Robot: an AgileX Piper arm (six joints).
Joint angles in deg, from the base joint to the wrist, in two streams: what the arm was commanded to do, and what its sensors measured. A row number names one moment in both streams.
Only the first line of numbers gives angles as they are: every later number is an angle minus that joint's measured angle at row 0.
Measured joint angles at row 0:
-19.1, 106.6, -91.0, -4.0, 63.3, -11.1
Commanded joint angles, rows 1 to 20:
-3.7, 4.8, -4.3, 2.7, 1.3, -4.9
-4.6, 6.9, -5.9, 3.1, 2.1, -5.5
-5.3, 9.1, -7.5, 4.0, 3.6, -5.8
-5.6, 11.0, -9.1, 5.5, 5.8, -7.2
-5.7, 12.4, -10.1, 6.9, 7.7, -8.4
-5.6, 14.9, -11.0, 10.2, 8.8, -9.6
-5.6, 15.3, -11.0, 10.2, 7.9, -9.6
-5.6, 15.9, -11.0, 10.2, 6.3, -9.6
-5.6, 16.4, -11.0, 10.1, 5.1, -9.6
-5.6, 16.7, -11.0, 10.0, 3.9, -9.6
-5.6, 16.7, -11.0, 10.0, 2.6, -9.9
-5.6, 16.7, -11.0, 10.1, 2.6, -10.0
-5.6, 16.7, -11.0, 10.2, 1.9, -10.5
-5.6, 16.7, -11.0, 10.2, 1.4, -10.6
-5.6, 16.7, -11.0, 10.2, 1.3, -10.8
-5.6, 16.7, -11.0, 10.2, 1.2, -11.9
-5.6, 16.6, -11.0, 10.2, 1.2, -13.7
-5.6, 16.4, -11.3, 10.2, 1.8, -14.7
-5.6, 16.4, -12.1, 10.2, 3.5, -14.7
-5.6, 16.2, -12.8, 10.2, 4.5, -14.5
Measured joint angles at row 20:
-5.5, 16.6, -11.5, 10.6, 2.5, -13.8
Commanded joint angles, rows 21 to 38:
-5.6, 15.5, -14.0, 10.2, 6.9, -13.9
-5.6, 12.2, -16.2, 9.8, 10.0, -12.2
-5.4, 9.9, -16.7, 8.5, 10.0, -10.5
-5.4, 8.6, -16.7, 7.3, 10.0, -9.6
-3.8, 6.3, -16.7, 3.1, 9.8, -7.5
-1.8, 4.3, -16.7, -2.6, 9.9, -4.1
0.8, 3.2, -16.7, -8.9, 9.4, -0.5
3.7, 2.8, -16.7, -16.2, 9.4, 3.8
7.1, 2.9, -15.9, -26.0, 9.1, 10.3
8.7, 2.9, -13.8, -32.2, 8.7, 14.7
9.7, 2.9, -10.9, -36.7, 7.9, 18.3
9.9, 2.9, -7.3, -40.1, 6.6, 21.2
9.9, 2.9, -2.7, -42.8, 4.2, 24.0
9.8, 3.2, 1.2, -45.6, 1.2, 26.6
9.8, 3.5, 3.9, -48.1, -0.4, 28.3
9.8, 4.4, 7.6, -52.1, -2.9, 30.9
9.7, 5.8, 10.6, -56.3, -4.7, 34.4
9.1, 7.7, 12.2, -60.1, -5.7, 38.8
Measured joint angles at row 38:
9.8, 5.8, 9.8, -53.5, -3.4, 33.0
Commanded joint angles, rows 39 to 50:
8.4, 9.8, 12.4, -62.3, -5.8, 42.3
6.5, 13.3, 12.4, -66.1, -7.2, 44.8
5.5, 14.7, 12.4, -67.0, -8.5, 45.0
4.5, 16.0, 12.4, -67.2, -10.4, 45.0
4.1, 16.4, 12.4, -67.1, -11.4, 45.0
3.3, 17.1, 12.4, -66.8, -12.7, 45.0
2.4, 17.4, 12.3, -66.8, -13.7, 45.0
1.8, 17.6, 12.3, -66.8, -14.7, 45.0
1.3, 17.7, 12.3, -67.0, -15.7, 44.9
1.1, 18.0, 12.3, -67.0, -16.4, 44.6
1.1, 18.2, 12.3, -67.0, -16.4, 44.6
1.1, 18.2, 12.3, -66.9, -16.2, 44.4
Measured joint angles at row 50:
1.3, 18.0, 12.3, -66.0, -16.0, 44.6
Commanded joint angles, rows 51 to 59:
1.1, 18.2, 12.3, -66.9, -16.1, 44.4
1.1, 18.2, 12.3, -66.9, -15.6, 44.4
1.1, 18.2, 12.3, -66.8, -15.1, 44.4
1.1, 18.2, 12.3, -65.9, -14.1, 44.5
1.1, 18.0, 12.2, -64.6, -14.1, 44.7
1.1, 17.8, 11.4, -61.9, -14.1, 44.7
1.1, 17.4, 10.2, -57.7, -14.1, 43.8
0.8, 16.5, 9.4, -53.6, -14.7, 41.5
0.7, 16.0, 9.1, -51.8, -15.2, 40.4
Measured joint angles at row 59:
1.3, 17.7, 10.2, -56.6, -14.7, 43.1
